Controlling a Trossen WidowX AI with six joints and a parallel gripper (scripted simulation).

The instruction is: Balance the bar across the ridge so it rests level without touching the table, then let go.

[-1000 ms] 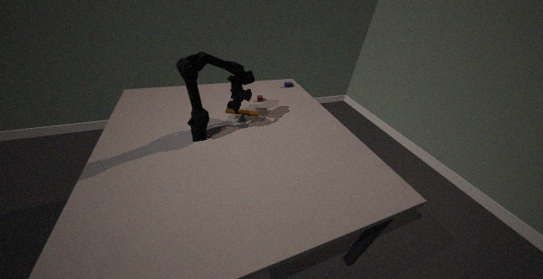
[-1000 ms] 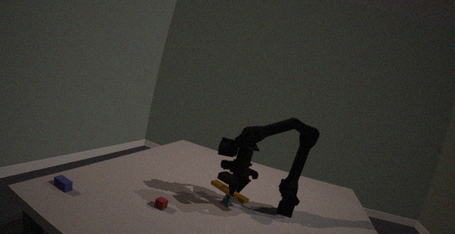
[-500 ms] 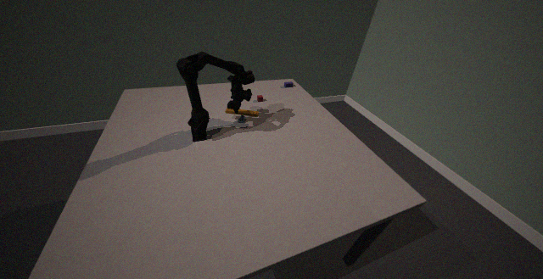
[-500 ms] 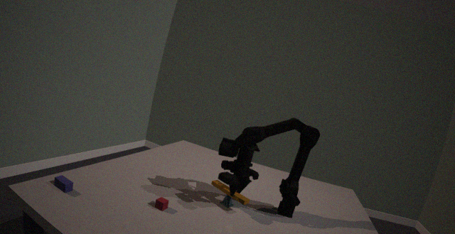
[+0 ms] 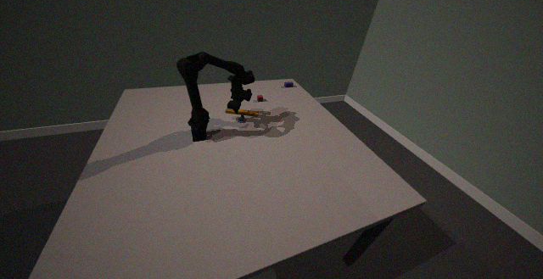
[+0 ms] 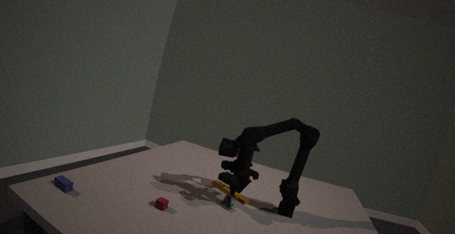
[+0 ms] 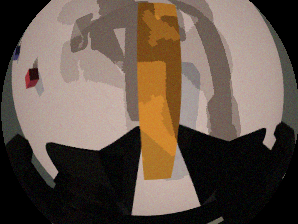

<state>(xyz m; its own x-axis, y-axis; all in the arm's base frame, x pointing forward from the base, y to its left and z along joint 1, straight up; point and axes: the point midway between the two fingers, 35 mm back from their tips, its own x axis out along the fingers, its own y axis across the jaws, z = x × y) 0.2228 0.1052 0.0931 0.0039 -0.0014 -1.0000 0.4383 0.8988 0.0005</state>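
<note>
Right now the orange bar is 20 mm ahead of my gripper tip and 10 mm to the right of it. From my gripper tip the other things lie so: blue block 520 mm ahead, 390 mm to the left, 40 mm below; red cube 210 mm to the left, 210 mm ahead, 40 mm below.
</note>
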